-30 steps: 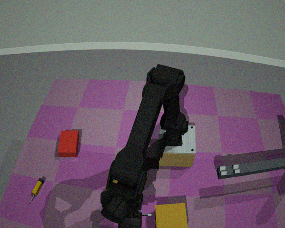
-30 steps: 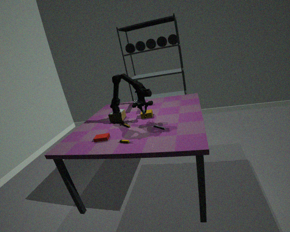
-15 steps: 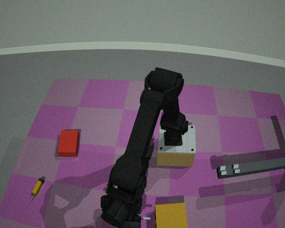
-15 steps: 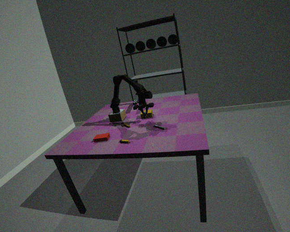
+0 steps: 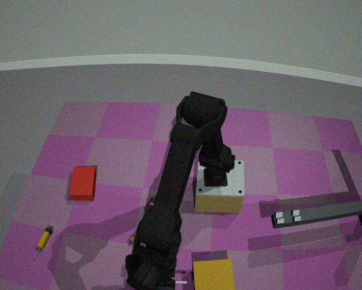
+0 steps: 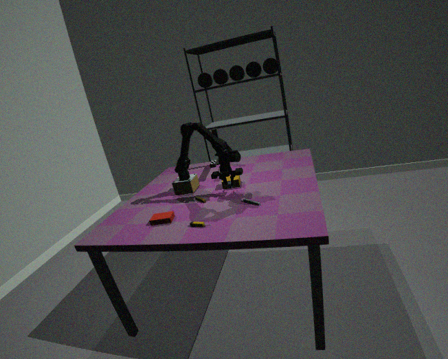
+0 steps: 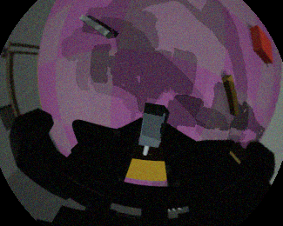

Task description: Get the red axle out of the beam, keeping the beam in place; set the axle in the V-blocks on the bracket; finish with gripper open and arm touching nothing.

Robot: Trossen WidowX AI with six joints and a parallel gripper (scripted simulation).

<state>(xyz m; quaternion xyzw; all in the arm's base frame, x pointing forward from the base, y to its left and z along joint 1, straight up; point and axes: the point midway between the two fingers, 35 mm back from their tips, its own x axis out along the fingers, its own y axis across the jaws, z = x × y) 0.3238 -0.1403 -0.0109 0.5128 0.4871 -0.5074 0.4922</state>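
Right now my gripper tip is 130 mm to the right of the yellow beam, 20 mm above it and 10 mm past it. From my gripper tip the other things lie so: grey-blue peg 20 mm to the left, 10 mm above; small yellow screwdriver 380 mm to the right, 110 mm behind, 30 mm below; brown rod 180 mm behind, 60 mm to the right, 30 mm below.
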